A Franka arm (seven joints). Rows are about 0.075 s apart.
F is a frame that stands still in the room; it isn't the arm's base.
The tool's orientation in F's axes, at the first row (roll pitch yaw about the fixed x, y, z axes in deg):
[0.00 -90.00 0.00]
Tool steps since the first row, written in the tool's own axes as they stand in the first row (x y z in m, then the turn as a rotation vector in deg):
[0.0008 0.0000 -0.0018 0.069 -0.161 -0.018]
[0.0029 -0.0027 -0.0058 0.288 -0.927 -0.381]
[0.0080 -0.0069 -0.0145 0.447 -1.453 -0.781]
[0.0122 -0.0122 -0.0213 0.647 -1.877 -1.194]
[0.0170 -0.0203 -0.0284 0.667 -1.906 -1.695]
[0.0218 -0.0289 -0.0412 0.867 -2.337 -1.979]
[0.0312 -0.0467 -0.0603 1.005 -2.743 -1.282]
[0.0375 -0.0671 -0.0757 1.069 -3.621 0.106]
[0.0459 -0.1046 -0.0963 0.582 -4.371 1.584]
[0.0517 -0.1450 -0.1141 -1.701 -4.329 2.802]
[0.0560 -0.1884 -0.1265 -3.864 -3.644 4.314]
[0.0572 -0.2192 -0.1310 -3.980 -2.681 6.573]
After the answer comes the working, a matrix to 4 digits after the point.
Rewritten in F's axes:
[0.0018 0.0000 0.0008 0.018 -0.161 0.069]
[0.0058 -0.0027 0.0029 0.381 -0.927 0.288]
[0.0145 -0.0069 0.0080 0.781 -1.453 0.447]
[0.0213 -0.0122 0.0122 1.194 -1.877 0.647]
[0.0284 -0.0203 0.0170 1.695 -1.906 0.667]
[0.0412 -0.0289 0.0218 1.979 -2.337 0.867]
[0.0603 -0.0467 0.0312 1.282 -2.743 1.005]
[0.0757 -0.0671 0.0375 -0.106 -3.621 1.069]
[0.0963 -0.1046 0.0459 -1.584 -4.371 0.582]
[0.1141 -0.1450 0.0517 -2.802 -4.329 -1.701]
[0.1265 -0.1884 0.0560 -4.314 -3.644 -3.864]
[0.1310 -0.2192 0.0572 -6.573 -2.681 -3.980]

The tool's axes in the first row as the columns of a matrix, in F's axes (rounded; the answer above uses it unrounded):
[0.0000 0.0000 -1.0000]
[0.0000 1.0000 0.0000]
[1.0000 0.0000 0.0000]

